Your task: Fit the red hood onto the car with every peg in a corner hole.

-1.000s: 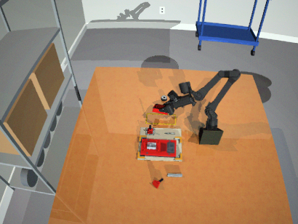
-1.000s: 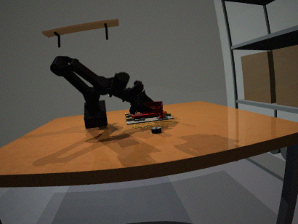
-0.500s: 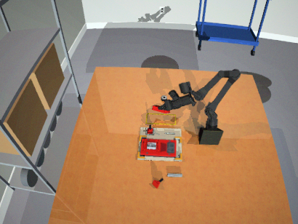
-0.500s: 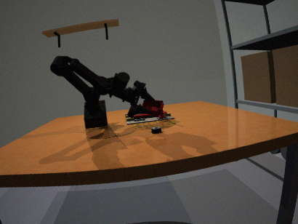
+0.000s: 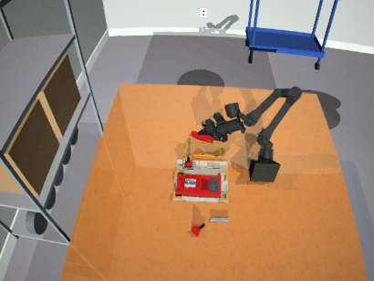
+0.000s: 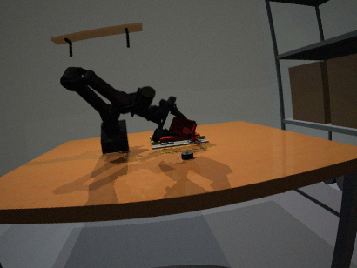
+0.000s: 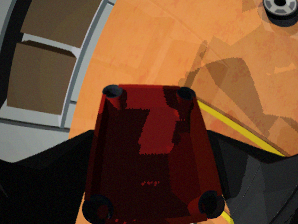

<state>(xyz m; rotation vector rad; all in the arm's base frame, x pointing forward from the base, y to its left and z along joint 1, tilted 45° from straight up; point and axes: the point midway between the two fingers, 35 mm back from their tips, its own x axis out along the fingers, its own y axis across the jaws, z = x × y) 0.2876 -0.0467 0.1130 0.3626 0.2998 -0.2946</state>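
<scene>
My gripper tip is now 1 cm to the right of the red hood. Also, from my gripper tip: jig: 3 cm behind, 21 cm to the left, 7 cm below; grey engine block: 1 cm ahead, 25 cm to the left, 6 cm below; small round wheel: 16 cm to the right, 8 cm below.
</scene>
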